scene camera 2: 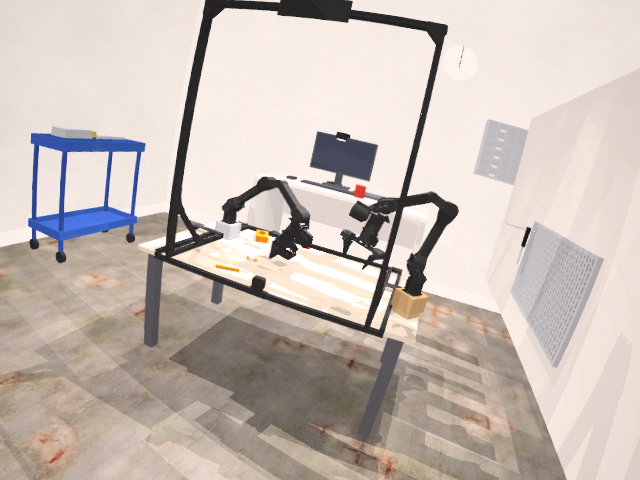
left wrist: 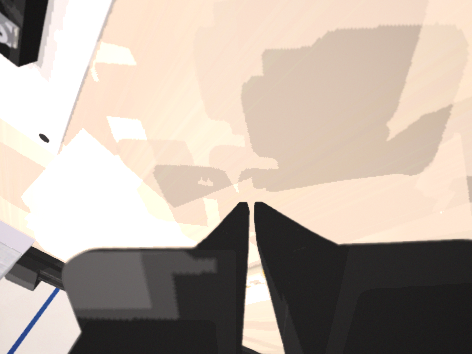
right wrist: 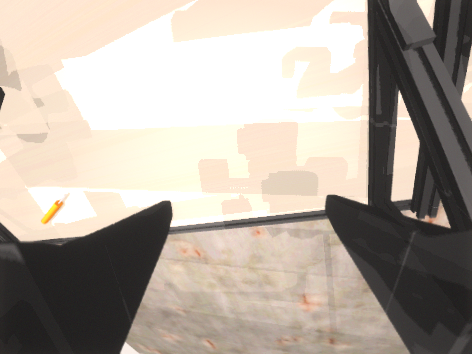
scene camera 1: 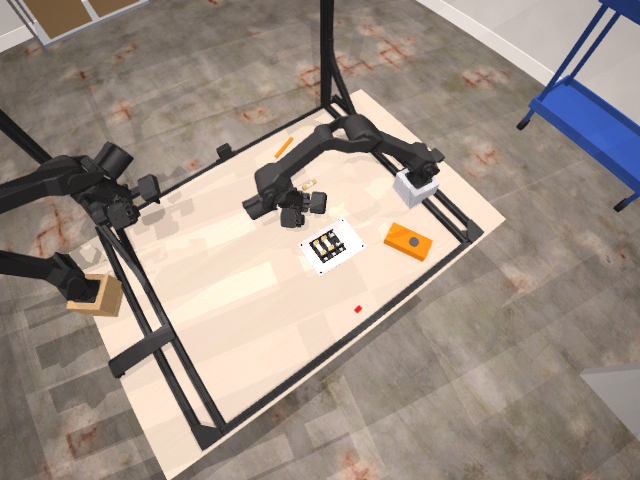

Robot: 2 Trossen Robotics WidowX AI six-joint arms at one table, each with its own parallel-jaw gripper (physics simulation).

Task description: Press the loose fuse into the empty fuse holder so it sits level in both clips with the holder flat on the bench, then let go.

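Where they show: left gripper, between the fingertips: (scene camera 2: 269, 258) (left wrist: 250, 210) (scene camera 1: 305, 206); right gripper, between the fingertips: (scene camera 2: 352, 263) (right wrist: 249, 204) (scene camera 1: 145, 209); left arm's base, origin of its link: (scene camera 2: 228, 222) (scene camera 1: 418, 178); right arm's base, origin of its link: (scene camera 2: 412, 292) (scene camera 1: 87, 291).
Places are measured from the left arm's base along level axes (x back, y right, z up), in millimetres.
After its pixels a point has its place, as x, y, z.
Observation:
The loose fuse (scene camera 1: 309, 184) {-291, 185, -64}, with yellow end caps and a pale middle, lies on the bench beside my left gripper; its caps show small in scene camera 2. My left gripper (scene camera 1: 306, 207) {-342, 118, -62} (scene camera 2: 279, 254) {-342, 118, -62} (left wrist: 250, 210) {-342, 118, -62} is shut low over the bench, fingertips almost touching, with no fuse seen between them. Black fuse holders (scene camera 1: 326, 248) {-356, -43, -65} sit on a white board (scene camera 1: 354, 244) {-273, -69, -74} (left wrist: 30, 105) {-280, 8, -75}; two hold yellow-capped fuses, and the right-hand one looks empty. A holder's corner (left wrist: 25, 35) {-326, 5, -67} shows top left in the left wrist view. My right gripper (scene camera 2: 355, 260) {-766, 247, 84} (right wrist: 249, 204) {-766, 247, 84} is open and empty, high near the bench's edge.
An orange-handled tool (scene camera 1: 283, 147) {-295, 371, -64} (scene camera 2: 227, 267) {-294, 379, -65} (right wrist: 52, 212) {-307, 370, -64} lies near the frame's long rail. An orange block (scene camera 1: 400, 239) {-153, -133, -47} (scene camera 2: 262, 238) {-167, -93, -54} with a grey disc lies right of the board in scene camera 1. A small red block (scene camera 1: 357, 308) {-371, -242, -71} lies near the opposite rail. Black frame rails border the bench.

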